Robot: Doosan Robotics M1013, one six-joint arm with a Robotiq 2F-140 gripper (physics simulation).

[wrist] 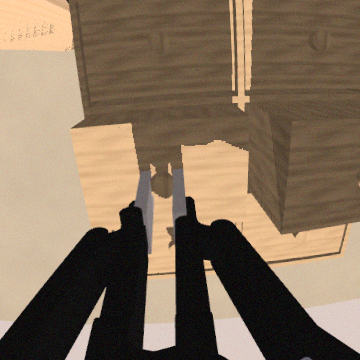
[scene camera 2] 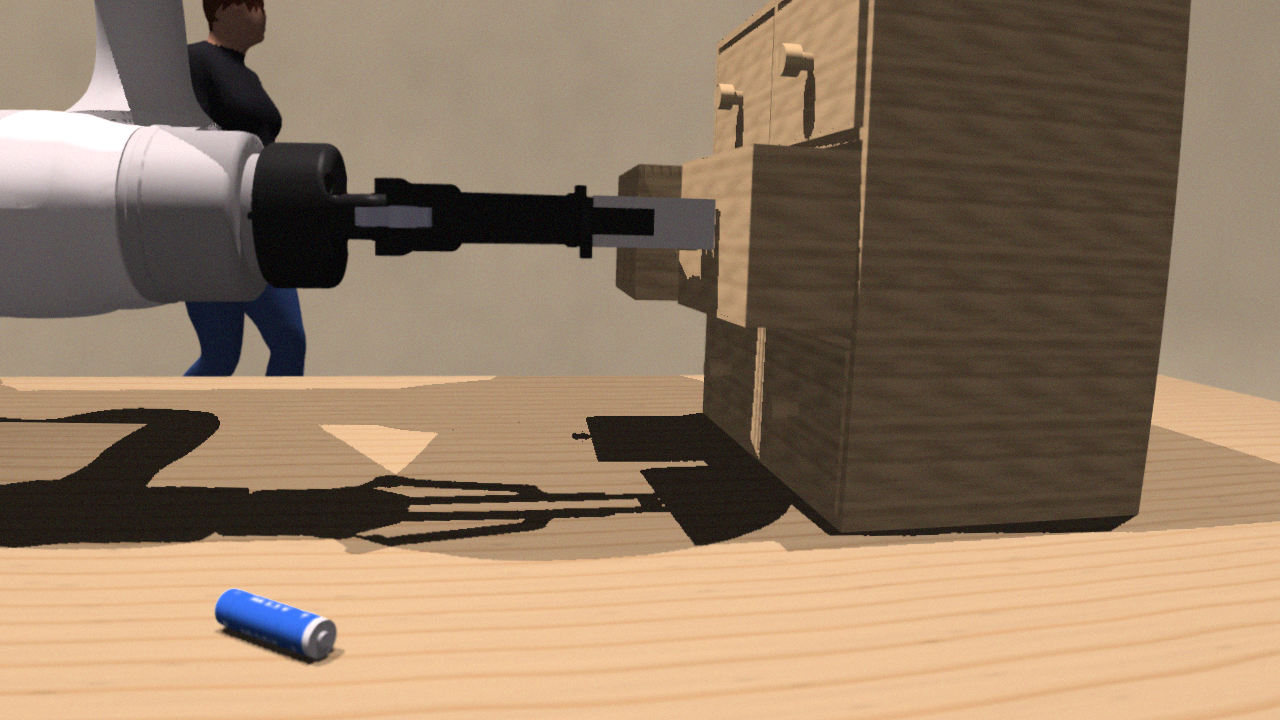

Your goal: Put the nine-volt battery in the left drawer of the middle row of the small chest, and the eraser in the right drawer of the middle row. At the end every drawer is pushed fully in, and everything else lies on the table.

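Frame: origin at the arm's base, x down, y right, z back, level; metres.
Where they show: gripper, fingertip midpoint: (wrist: 162, 185) (scene camera 2: 707, 224).
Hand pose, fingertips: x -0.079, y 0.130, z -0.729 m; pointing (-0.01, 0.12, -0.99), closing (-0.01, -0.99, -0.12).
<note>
After its pixels a point has its place.
The small wooden chest (scene camera 2: 1011, 268) @[x -0.062, y 0.218, z -0.866 m] stands on the table. The right drawer of its middle row (scene camera 2: 805, 237) @[x -0.074, y 0.198, z -0.754 m] (wrist: 215, 172) @[x -0.072, y 0.089, z -0.734 m] stands partly out. The left drawer of the middle row (scene camera 2: 646, 232) (wrist: 325, 170) @[x -0.067, y 0.008, z -0.721 m] also stands out, farther than the right one. My gripper (scene camera 2: 708, 223) @[x -0.079, y 0.130, z -0.728 m] (wrist: 162, 185) @[x -0.079, y 0.130, z -0.728 m] is level in front of the right drawer, shut on its round knob (wrist: 162, 187) @[x -0.073, y 0.128, z -0.713 m], which shows between the two fingertips in the wrist view. The nine-volt battery and the eraser do not show in either view, and the insides of the drawers are hidden.
A blue cylindrical battery (scene camera 2: 273, 622) @[x 0.067, y 0.273, z -0.512 m] lies on the table (scene camera 2: 626, 626) @[x 0.078, y 0.280, z -0.642 m] in front of the chest's near side. The top drawers (scene camera 2: 819, 85) @[x -0.158, y 0.147, z -0.786 m] and bottom drawers (scene camera 2: 805, 394) @[x 0.016, y 0.147, z -0.787 m] (wrist: 160, 70) @[x 0.004, y 0.133, z -0.789 m] look pushed in. A person (scene camera 2: 234, 89) stands behind the table.
</note>
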